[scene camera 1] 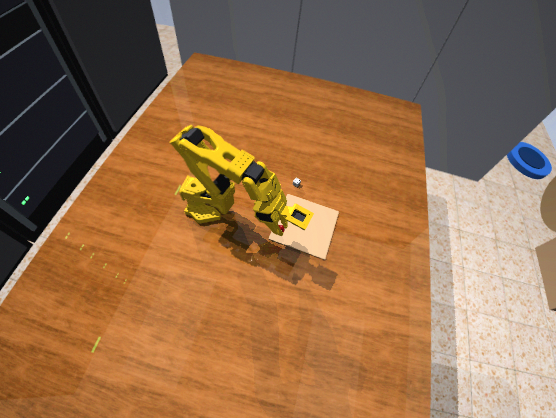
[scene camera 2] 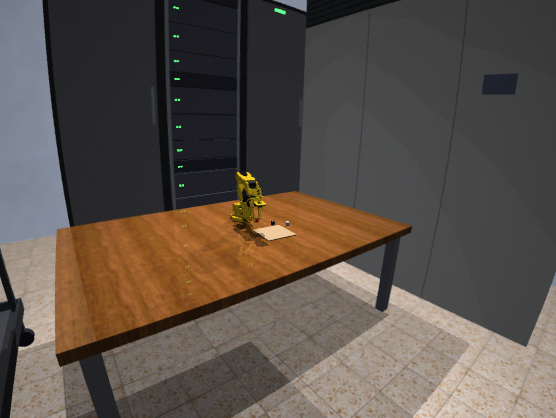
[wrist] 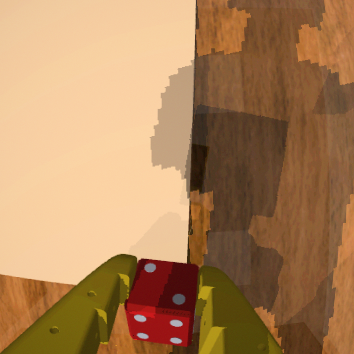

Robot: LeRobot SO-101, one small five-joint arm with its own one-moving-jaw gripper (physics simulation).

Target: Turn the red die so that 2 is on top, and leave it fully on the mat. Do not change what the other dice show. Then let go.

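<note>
A red die (wrist: 161, 304) can be seen in the scene, and so can a beige mat (scene camera 1: 315, 240), the mat being visible in the wrist view too (wrist: 103, 103).
</note>
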